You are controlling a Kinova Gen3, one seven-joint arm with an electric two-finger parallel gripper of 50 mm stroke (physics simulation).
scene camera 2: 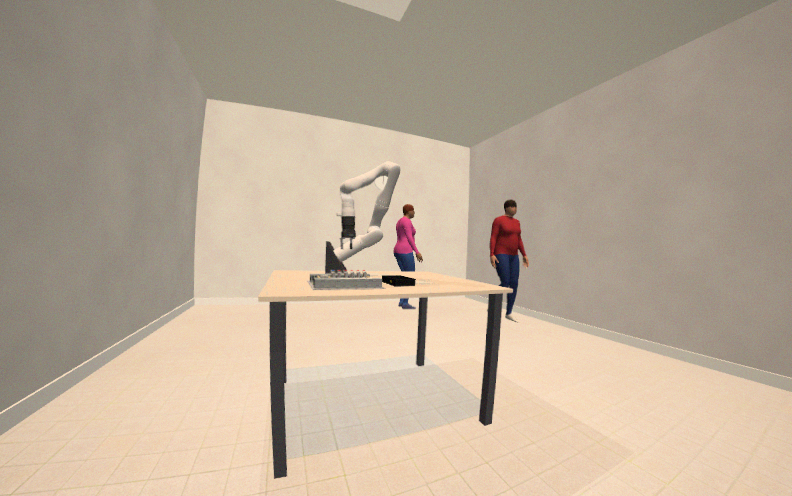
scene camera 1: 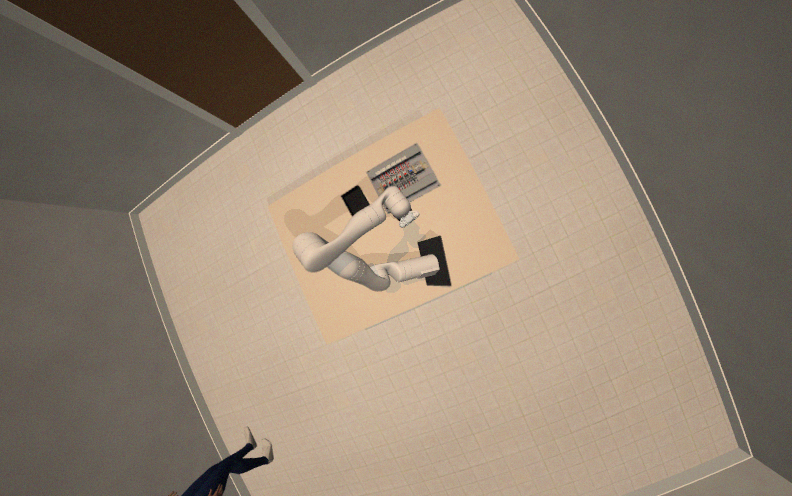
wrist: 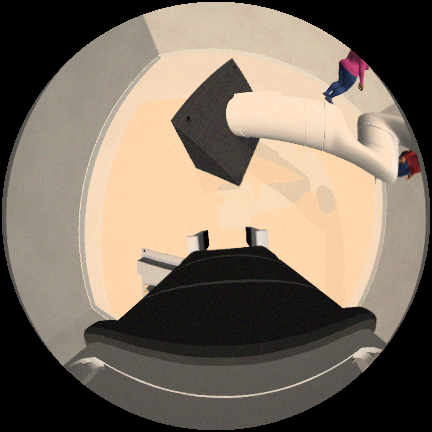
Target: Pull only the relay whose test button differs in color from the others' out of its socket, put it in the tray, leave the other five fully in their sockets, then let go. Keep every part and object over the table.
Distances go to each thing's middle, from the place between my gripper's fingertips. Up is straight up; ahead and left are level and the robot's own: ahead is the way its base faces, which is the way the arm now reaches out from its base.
Labels:
My gripper is now 24 cm short of the grey panel (scene camera 1: 421, 157), 6 cm to the left of it and 16 cm above it.

